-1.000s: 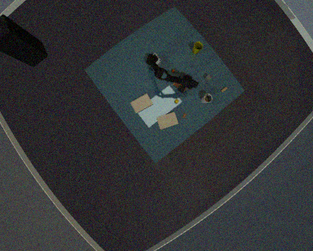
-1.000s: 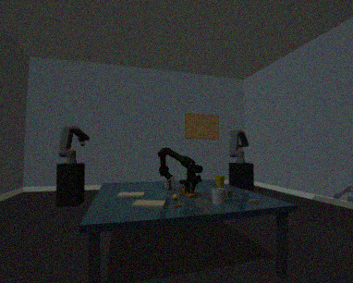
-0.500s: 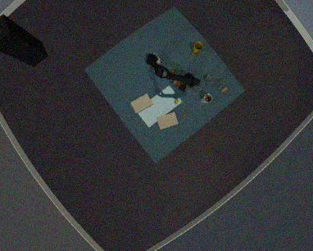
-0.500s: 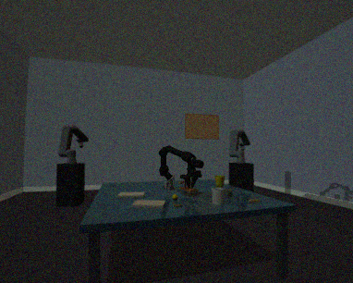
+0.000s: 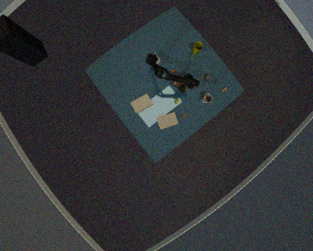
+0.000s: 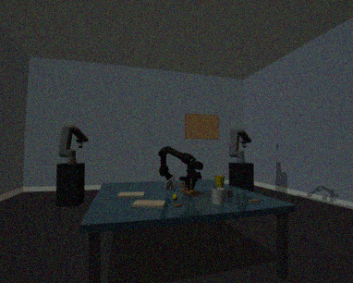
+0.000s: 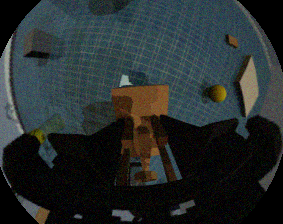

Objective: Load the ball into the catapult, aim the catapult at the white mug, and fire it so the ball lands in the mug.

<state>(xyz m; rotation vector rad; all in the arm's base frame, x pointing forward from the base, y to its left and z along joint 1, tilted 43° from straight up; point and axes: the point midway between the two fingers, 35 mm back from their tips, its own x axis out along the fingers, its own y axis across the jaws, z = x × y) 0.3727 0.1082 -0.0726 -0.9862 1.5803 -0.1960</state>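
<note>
Right now my gripper tip is 19 cm past the orange ball and 4 cm above it. From my gripper tip the other things lie so: orange catapult (6 cm behind, 2 cm to the right, 2 cm above); yellow ball (14 cm to the right, 11 cm ahead, 4 cm below); white mug (24 cm ahead, 14 cm to the left, 3 cm below).
</note>
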